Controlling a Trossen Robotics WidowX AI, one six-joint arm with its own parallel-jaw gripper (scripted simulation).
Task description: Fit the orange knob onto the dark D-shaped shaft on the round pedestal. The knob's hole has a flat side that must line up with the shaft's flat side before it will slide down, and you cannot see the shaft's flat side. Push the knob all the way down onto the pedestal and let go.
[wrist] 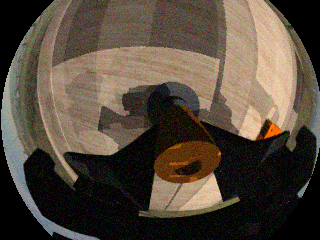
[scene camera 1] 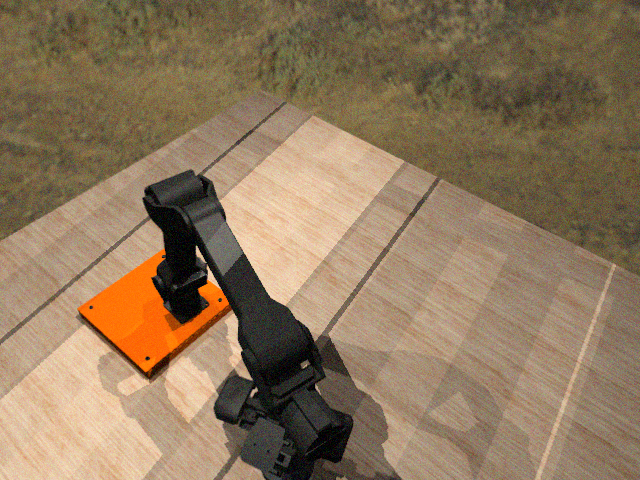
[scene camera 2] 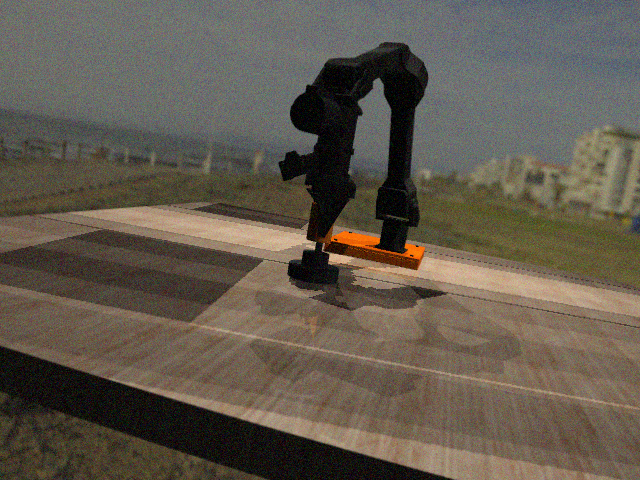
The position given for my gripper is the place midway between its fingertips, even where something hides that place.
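Observation:
In scene camera 1 I see my gripper (scene camera 1: 285, 442), and my gripper holds an orange knob. Scene camera 2 shows my gripper too (scene camera 2: 319, 235), along with a dark round pedestal (scene camera 2: 313, 267). In the wrist view, my gripper (wrist: 178, 126) and the dark round pedestal (wrist: 172, 93) are both in sight.

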